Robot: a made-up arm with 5 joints.
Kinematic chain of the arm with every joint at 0, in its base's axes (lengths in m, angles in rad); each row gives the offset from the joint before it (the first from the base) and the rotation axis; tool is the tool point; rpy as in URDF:
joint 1: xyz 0.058 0 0.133 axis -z
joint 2: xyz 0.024 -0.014 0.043 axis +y
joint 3: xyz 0.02 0 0.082 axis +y
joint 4: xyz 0.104 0 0.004 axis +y
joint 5: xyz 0.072 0.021 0 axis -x
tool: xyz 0 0 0 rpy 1.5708 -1.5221 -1.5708
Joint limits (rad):
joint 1: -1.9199..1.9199
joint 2: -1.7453..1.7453
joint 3: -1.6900..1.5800
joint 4: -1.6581..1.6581
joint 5: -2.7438..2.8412
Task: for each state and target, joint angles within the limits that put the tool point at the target. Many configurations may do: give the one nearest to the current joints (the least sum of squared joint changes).
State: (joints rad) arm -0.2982 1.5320 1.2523 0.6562 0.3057
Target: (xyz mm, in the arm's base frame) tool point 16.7 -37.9 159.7
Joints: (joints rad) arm -0.8677 1.5276 1.3271 0.7692 0.3057
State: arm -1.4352 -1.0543 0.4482 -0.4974 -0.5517
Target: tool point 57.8 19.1 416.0
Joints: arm -1.2061 -0.7959 -0.3486 -0.4400 -0.5517
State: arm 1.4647 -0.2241 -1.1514 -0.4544 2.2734
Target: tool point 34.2 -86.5 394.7
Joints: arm 1.9174 0.2453 -1.1215 -1.2402 2.2734
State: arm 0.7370 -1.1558 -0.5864 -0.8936 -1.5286
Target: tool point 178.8 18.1 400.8
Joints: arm -0.0914 -0.2376 -0.4890 -0.5231 -1.5286
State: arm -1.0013 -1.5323 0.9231 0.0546 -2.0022
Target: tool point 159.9 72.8 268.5
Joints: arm -0.5644 -1.2011 0.9502 0.0478 -2.0022
